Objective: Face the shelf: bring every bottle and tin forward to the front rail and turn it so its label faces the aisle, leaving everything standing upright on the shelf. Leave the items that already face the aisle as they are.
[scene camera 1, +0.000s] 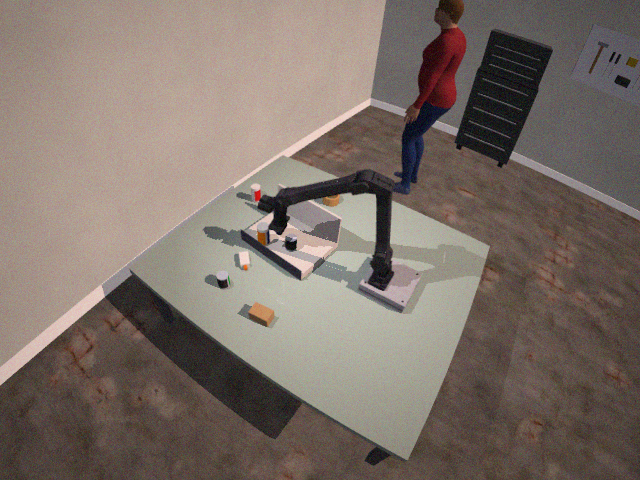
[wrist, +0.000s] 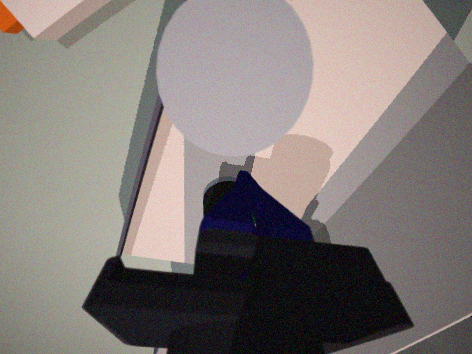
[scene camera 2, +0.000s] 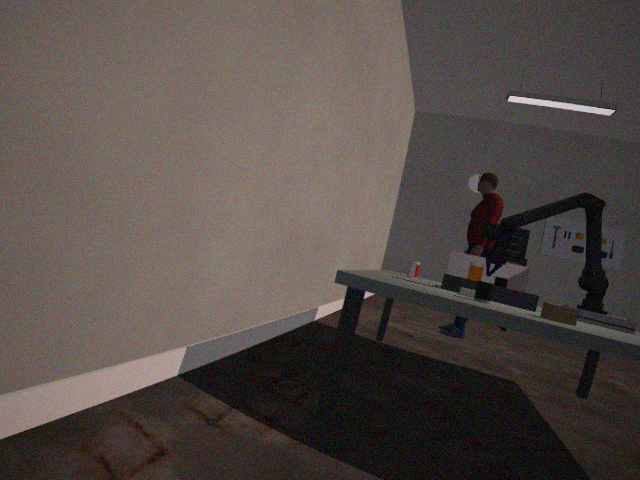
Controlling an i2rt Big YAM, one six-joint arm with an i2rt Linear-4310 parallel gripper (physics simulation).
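Where they show: gripper, fingertip midpoint: [scene camera 1: 278,234] [wrist: 241,177] [scene camera 2: 487,275]; arm's base at its link origin: [scene camera 1: 380,278] [scene camera 2: 591,311].
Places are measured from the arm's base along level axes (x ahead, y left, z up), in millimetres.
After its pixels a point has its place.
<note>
A small open shelf [scene camera 1: 311,250] @[z -16, x 361, y 26 mm] [wrist: 368,46] @[z -16, x 648, y -6 mm] lies on the table, with a dark front rail [scene camera 1: 271,252] @[z 5, x 497, y 165 mm]. An orange bottle with a grey lid [scene camera 1: 263,233] @[z 73, x 562, y 141 mm] [scene camera 2: 475,271] @[z 53, x 586, y 149 mm] [wrist: 234,77] @[z 93, x 583, y 123 mm] stands at the shelf's left end, by the rail. A black tin [scene camera 1: 290,243] @[z 42, x 439, y 94 mm] [wrist: 215,195] @[z 15, x 470, y 90 mm] stands mid-shelf; in the wrist view it is partly hidden behind the fingers. My gripper [scene camera 1: 274,232] @[z 49, x 517, y 85 mm] [scene camera 2: 492,267] @[z 49, x 517, y 85 mm] [wrist: 241,177] @[z 49, x 517, y 85 mm] hangs just right of the orange bottle, between it and the tin. Its blue fingers are pressed together with nothing between them.
Off the shelf stand a white bottle with a red label [scene camera 1: 255,192] @[z 20, x 846, y -132 mm] [scene camera 2: 415,270] @[z -6, x 849, y -131 mm], a white carton [scene camera 1: 244,259] @[z -26, x 591, y 257 mm], a black tin with a green label [scene camera 1: 222,279] @[z 15, x 567, y 430 mm], a brown box [scene camera 1: 261,313] @[z -3, x 328, y 456 mm] and a tan ring [scene camera 1: 330,200] @[z -9, x 483, y -359 mm]. A person [scene camera 1: 434,90] stands beyond the table, near a black cabinet [scene camera 1: 501,100].
</note>
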